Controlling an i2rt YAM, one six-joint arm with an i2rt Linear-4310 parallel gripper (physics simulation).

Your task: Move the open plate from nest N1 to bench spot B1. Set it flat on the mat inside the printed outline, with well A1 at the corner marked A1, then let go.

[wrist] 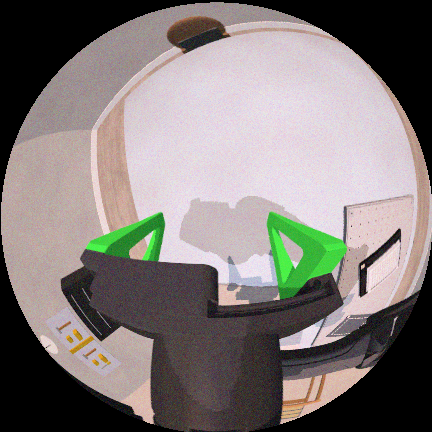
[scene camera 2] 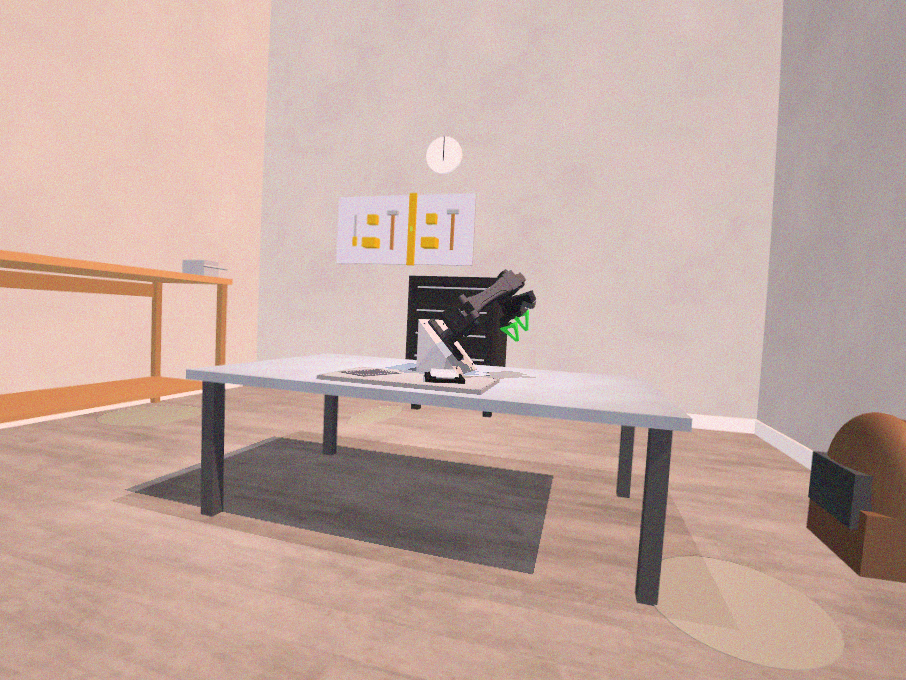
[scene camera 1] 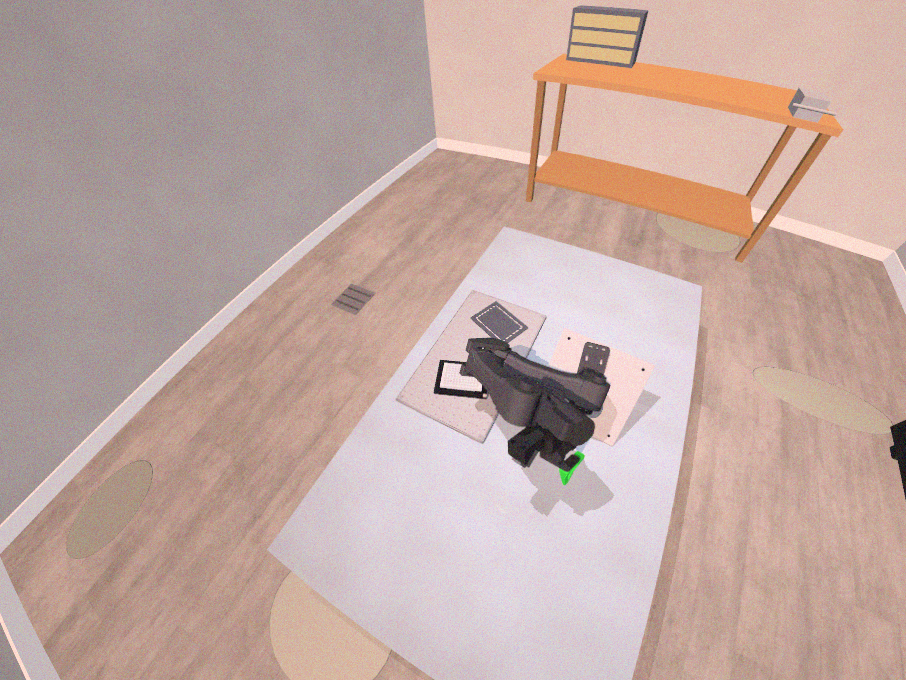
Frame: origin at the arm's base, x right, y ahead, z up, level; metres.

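Seen in the pictures: gripper, between the fingertips: (wrist: 215,217) (scene camera 2: 522,335) (scene camera 1: 547,472); arm's base, origin of its link: (scene camera 2: 445,340) (scene camera 1: 588,378).
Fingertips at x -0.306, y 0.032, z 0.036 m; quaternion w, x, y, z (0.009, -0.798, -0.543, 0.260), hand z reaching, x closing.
Pixels of each thing's middle, then the offset from my fingertips to it. Level surfaces: height alone.
- white open plate, middle of its body: (wrist: 384,267) (scene camera 1: 462,376) (scene camera 2: 444,373) dx +0.217, dy +0.320, dz -0.125 m
- black-framed nest, middle of its body: (wrist: 382,265) (scene camera 1: 462,378) (scene camera 2: 444,376) dx +0.217, dy +0.320, dz -0.136 m
- dark mat, height of its surface: dz -0.143 m
- white table, height of its surface: dz -0.157 m
The white open plate (scene camera 1: 459,376) (scene camera 2: 444,374) (wrist: 384,263) sits in the black-framed nest (scene camera 1: 437,387) (scene camera 2: 443,380) on the perforated board. The dark mat (scene camera 1: 499,322) (scene camera 2: 371,372) (wrist: 349,325) with a printed dashed outline lies on the same board, apart from the nest. My gripper (wrist: 215,217) is open and empty, its green fingers wide apart. It hangs high above the table, off to the side of the board and well away from the plate. The arm covers part of the nest's edge in scene camera 1. The A1 corner mark is too small to read.
The perforated board (scene camera 1: 472,424) (scene camera 2: 479,386) (wrist: 352,220) lies on the white table (scene camera 1: 453,541) (scene camera 2: 570,395) (wrist: 260,115). The arm's pale base plate (scene camera 1: 629,398) stands beside it. An orange workbench (scene camera 1: 680,84) and a black drawer cabinet (scene camera 2: 457,292) stand apart from the table.
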